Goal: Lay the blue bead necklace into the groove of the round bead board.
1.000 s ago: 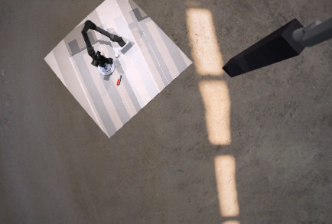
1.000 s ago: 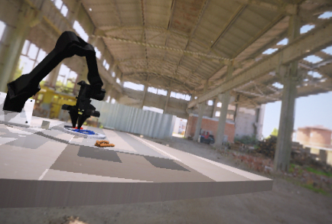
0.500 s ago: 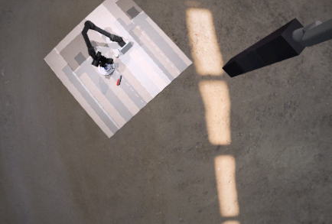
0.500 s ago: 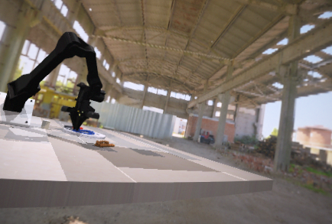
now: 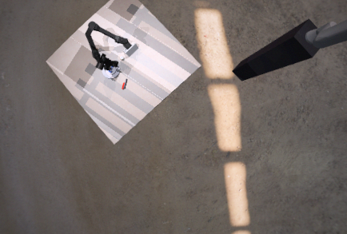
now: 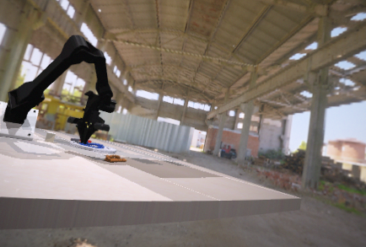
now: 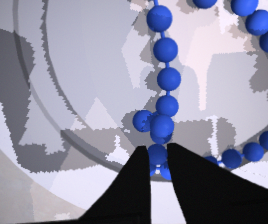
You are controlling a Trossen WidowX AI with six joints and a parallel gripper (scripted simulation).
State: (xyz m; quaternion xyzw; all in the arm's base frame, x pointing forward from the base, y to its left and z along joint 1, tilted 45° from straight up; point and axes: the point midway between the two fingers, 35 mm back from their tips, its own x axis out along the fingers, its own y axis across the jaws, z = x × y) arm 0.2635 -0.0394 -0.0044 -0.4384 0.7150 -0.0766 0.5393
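The round white bead board is 50 mm ahead of my gripper tip, 10 mm to the left of it and 10 mm below it. The rest, counted from my gripper tip: small white block (130 mm behind, 20 mm to the left); then red pen-like object (70 mm ahead, 240 mm to the left, 10 mm below).
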